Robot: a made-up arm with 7 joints. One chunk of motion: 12 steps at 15 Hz.
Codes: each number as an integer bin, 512 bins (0 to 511) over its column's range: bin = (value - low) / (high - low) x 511, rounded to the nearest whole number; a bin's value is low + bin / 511 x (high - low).
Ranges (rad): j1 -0.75..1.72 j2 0.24..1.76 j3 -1.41..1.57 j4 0.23..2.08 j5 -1..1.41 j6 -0.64..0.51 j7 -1.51..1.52
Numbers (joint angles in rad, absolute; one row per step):
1: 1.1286 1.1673 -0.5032 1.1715 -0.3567 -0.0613 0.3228
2: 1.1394 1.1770 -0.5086 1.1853 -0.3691 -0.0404 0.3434
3: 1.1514 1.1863 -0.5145 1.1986 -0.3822 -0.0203 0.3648
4: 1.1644 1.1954 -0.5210 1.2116 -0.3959 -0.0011 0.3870
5: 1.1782 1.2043 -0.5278 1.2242 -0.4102 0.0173 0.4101
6: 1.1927 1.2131 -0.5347 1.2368 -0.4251 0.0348 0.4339
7: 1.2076 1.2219 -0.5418 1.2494 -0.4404 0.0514 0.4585
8: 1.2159 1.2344 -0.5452 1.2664 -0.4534 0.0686 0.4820
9: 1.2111 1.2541 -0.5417 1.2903 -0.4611 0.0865 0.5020
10: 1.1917 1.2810 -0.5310 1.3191 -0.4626 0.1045 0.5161
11: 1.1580 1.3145 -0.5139 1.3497 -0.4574 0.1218 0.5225
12: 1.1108 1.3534 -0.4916 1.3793 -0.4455 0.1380 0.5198
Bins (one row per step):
1: 389 312 155 260 136 257 309
2: 391 315 155 264 134 266 313
3: 393 318 154 268 131 275 316
4: 396 321 152 271 128 284 320
5: 399 324 151 275 125 292 324
6: 402 327 150 278 122 300 328
7: 405 330 149 282 119 307 332
8: 407 334 148 286 116 315 336
9: 406 341 149 293 114 323 339
10: 402 350 151 301 114 331 342
11: 395 361 154 309 115 339 343
12: 385 374 157 317 118 346 342

